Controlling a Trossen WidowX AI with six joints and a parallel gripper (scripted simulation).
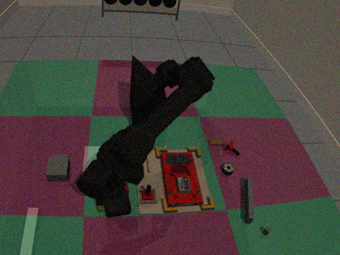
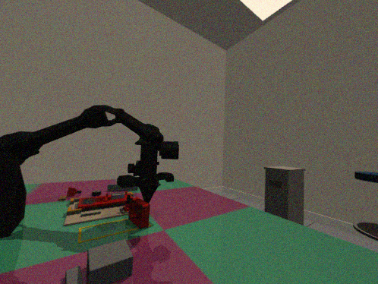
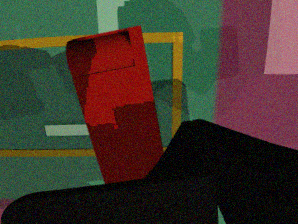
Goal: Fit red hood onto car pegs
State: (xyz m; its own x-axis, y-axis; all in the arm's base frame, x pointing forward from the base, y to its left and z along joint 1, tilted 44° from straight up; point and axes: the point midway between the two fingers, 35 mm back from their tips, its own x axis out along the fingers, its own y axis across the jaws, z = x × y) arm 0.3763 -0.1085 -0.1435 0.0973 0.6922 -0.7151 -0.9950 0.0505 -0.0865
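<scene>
Right now my gripper tip is 2 cm past the red hood and 2 cm above it. The rest, counted from my gripper tip: wheel (40 cm to the left, 8 cm behind, 4 cm below); then grey engine block (22 cm to the left, 3 cm below, 3 cm behind); then tan jig (21 cm to the left, 7 cm behind, 4 cm below).
</scene>
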